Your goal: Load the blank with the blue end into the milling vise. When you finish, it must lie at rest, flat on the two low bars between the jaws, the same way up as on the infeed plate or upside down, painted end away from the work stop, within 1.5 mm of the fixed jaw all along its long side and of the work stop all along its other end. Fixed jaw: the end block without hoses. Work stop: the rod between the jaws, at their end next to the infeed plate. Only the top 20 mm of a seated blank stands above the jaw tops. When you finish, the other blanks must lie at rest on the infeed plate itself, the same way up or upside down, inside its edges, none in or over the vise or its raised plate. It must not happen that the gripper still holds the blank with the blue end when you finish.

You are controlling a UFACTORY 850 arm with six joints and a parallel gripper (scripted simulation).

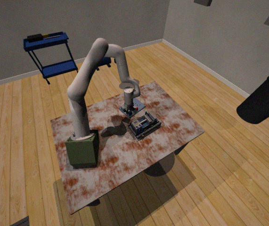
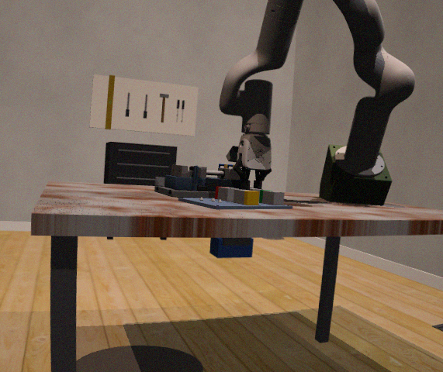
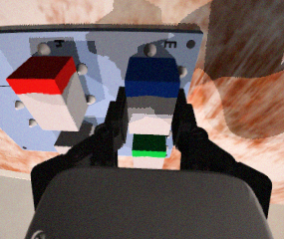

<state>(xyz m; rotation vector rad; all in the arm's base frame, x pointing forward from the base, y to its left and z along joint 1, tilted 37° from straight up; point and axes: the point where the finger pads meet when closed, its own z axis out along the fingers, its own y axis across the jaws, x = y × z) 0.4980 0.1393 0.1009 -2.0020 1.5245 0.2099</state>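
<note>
The red-ended blank lies 80 mm ahead of my hand, 30 mm to the left of it and 20 mm below it. Round my hand: blue-ended blank 20 mm below; then green-ended blank 30 mm behind, 80 mm to the left, 20 mm below; then light blue infeed plate 70 mm ahead, 70 mm to the left, 40 mm below.
</note>
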